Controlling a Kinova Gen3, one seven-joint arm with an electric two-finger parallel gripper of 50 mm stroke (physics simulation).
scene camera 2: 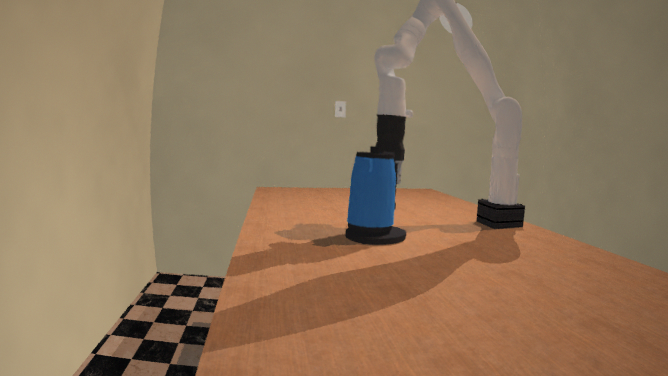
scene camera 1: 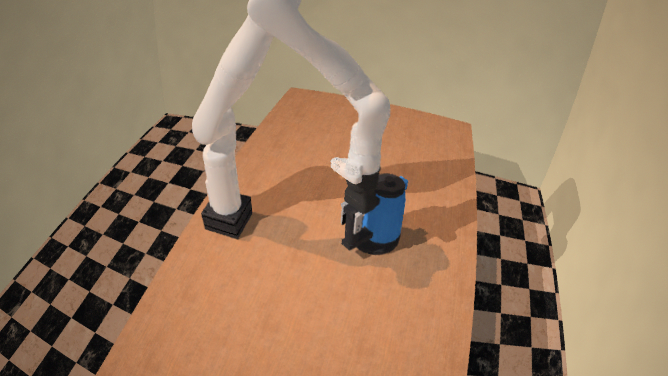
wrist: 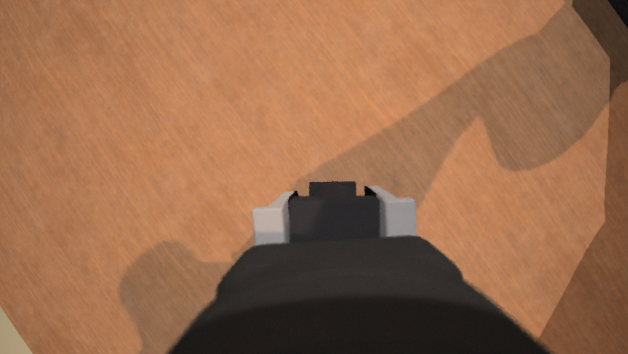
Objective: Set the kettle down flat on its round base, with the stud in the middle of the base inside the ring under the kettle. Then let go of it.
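Observation:
The blue kettle [scene camera 1: 385, 217] [scene camera 2: 372, 192] is low over the black round base [scene camera 1: 378, 250] [scene camera 2: 397, 235], its underside close to or touching it. In scene camera 2 it leans very slightly, and its lower end sits left of the base's middle, with more of the base showing on the right. The stud and the ring are hidden under the kettle. My gripper [scene camera 1: 351, 218] [scene camera 2: 398, 172] [wrist: 332, 207] is shut on the kettle's black handle [scene camera 1: 350, 234] [wrist: 332, 189], beside the body. Whether the kettle rests flat cannot be told.
The base and kettle stand on the wooden table [scene camera 1: 280, 310] [scene camera 2: 450, 325] [wrist: 150, 100], nearer its right edge in scene camera 1. The arm's black mount [scene camera 1: 227, 216] [scene camera 2: 500, 213] stands on the opposite side. Arm shadows cross the table.

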